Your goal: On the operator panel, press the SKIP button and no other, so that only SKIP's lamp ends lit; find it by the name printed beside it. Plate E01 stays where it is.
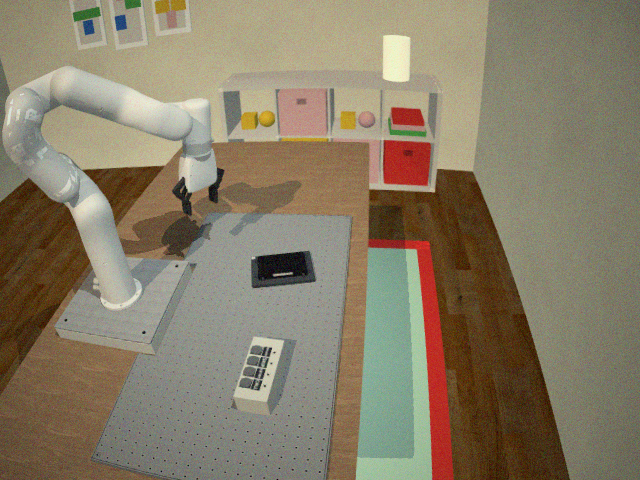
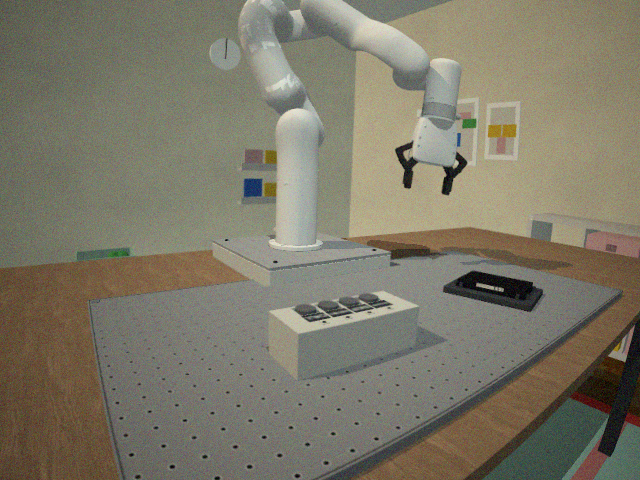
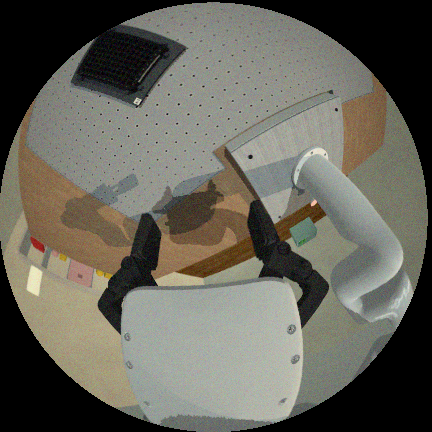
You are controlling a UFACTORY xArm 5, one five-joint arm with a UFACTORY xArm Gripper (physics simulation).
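Where they show: gripper, fingertip midpoint: (image 1: 200, 207) (image 2: 426, 191) (image 3: 200, 216); arm's base, link origin: (image 1: 121, 294) (image 2: 295, 245) (image 3: 309, 167).
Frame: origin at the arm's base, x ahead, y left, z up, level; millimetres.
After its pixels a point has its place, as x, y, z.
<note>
The operator panel (image 1: 276, 379) @(473, -184, -2) (image 2: 356, 343) @(473, -187, -5) is a cream box on the grey perforated board, with several round grey buttons in a row, a dark printed label beside each and small dark lamp dots. No lamp looks lit. The names are too small to read, so I cannot tell which button is SKIP. A black plate (image 1: 256, 282) @(351, 129, -19) (image 2: 535, 300) @(488, 200, -20) (image 3: 176, 48) @(348, 130, -19) with a dark ribbed part on it lies flat on the board; its name is not legible. My gripper (image 1: 200, 206) @(189, 221, 142) (image 2: 427, 190) @(189, 221, 142) (image 3: 200, 216) @(189, 221, 142) is open and empty, high above the table's far part, well away from the panel.
The arm's grey base block (image 1: 170, 304) @(152, 3, -11) (image 2: 330, 266) @(152, -4, -13) (image 3: 280, 130) @(135, 61, 1) stands left of the perforated board (image 1: 206, 439) @(359, -343, -31) (image 2: 180, 408) @(471, -378, -31) (image 3: 200, 85) @(270, 139, -31). A wooden table (image 1: 67, 408) @(0, -354, -44) (image 2: 51, 320) @(171, -512, -44) carries them. A shelf unit (image 1: 330, 80) stands beyond the table.
</note>
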